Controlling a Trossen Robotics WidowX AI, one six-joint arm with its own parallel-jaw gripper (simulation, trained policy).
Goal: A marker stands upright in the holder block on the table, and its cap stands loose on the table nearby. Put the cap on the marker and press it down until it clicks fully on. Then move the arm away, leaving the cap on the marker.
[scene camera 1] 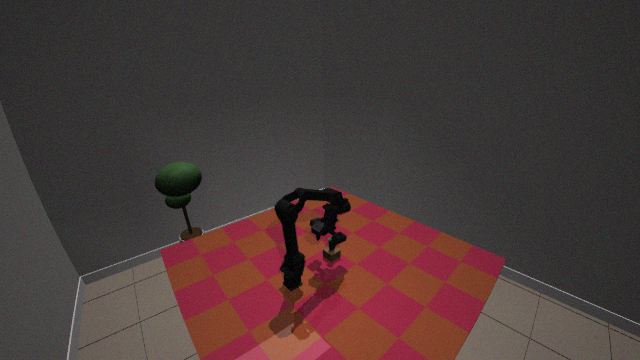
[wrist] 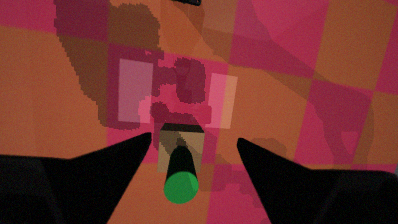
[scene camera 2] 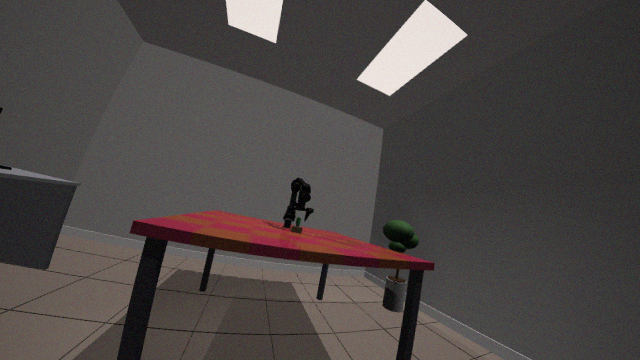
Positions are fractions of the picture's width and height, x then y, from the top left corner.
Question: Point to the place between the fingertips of my gripper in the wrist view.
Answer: At 0.49, 0.62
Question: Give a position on a green cap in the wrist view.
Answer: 0.46, 0.83
